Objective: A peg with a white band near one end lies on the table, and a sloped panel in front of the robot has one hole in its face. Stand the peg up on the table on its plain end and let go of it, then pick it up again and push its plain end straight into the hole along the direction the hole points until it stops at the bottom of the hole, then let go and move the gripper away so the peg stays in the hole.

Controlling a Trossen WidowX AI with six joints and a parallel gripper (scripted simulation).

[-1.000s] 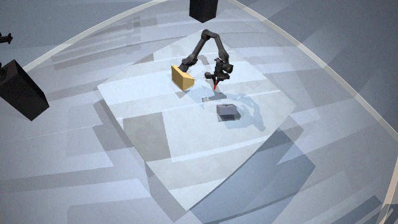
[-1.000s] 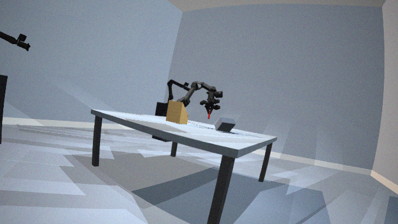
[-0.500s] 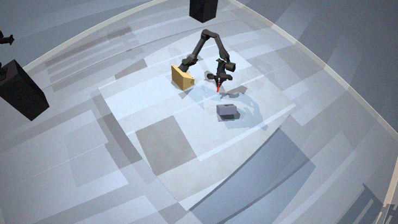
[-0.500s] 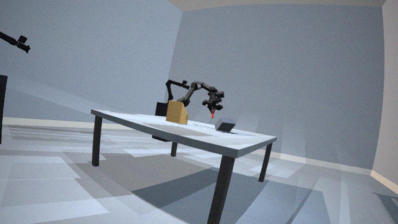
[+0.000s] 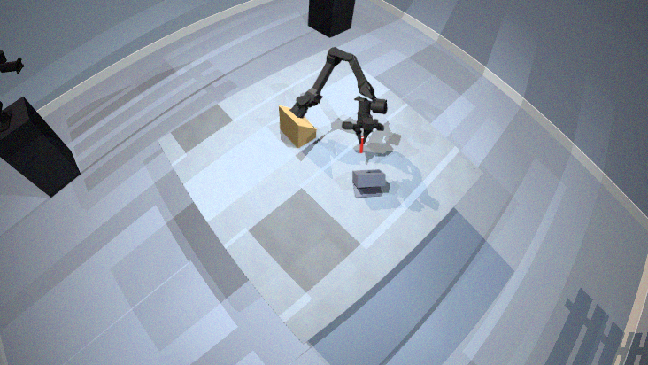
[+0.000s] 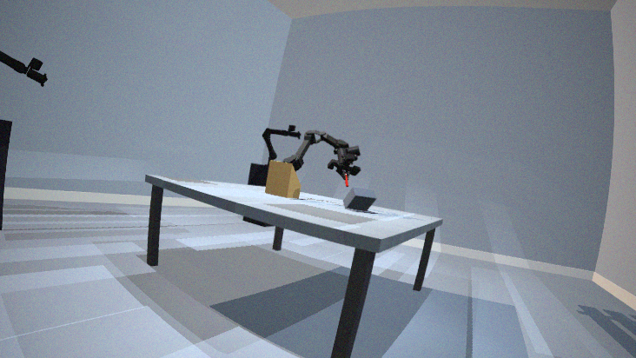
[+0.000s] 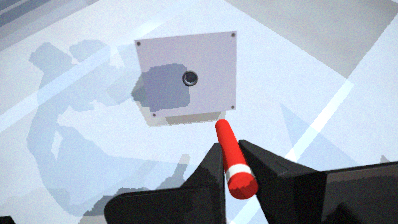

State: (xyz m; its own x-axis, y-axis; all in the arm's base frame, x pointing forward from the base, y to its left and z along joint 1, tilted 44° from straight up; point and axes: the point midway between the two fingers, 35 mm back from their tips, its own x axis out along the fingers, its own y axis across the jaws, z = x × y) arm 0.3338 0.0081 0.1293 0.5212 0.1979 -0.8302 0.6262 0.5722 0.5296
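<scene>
Right now my gripper tip is 12 cm short of the grey panel block, 9 cm above it and 6 cm to the left of it. Also, from my gripper tip: red peg: 1 cm to the left, 1 cm behind, 1 cm above.
</scene>
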